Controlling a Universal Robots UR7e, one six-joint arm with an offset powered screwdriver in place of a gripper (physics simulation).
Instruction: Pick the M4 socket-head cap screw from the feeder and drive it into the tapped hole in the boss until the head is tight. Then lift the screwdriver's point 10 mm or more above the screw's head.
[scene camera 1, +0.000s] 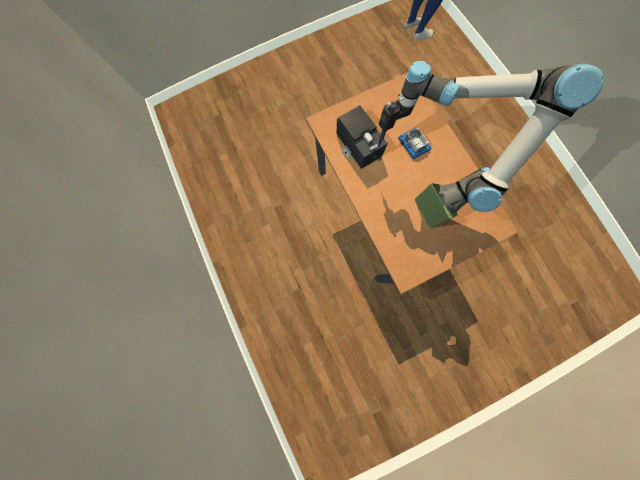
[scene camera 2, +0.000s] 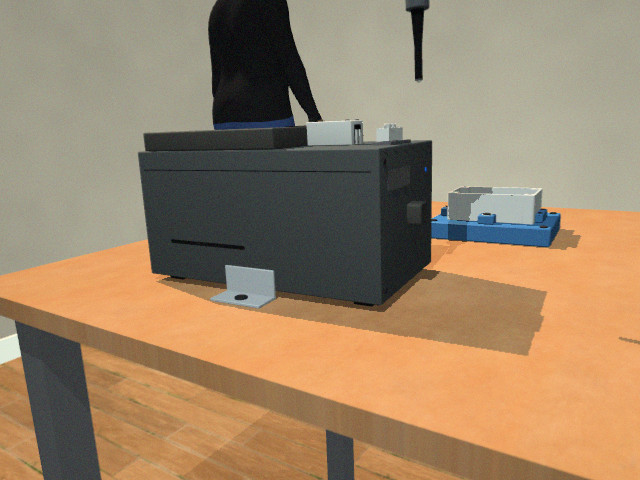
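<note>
The screwdriver (scene camera 1: 380, 144) (scene camera 2: 418, 80) points down, its slim black shaft above the feeder's pick-up end in scene camera 1. In scene camera 2 its tip hangs in the air, well above the feeder top. A small pale spot shows at the tip; whether it is a screw or the bit cannot be told. The dark box-shaped feeder (scene camera 1: 354, 122) (scene camera 2: 258, 217) stands on the table, with a small white block (scene camera 1: 374, 146) (scene camera 2: 389, 134) on its top. No screw can be made out there. A light grey open housing (scene camera 1: 416, 140) (scene camera 2: 498, 207) sits in a blue fixture (scene camera 2: 491, 236). The boss and its hole cannot be made out.
A larger white block (scene camera 1: 368, 136) (scene camera 2: 330, 133) is on the feeder. A metal bracket (scene camera 1: 346, 152) (scene camera 2: 250, 283) stands at its side. The arm's base is on a green mount (scene camera 1: 433, 205) on the table (scene camera 1: 379, 222) (scene camera 2: 465, 382). A person (scene camera 1: 423, 20) (scene camera 2: 253, 67) stands beyond the table.
</note>
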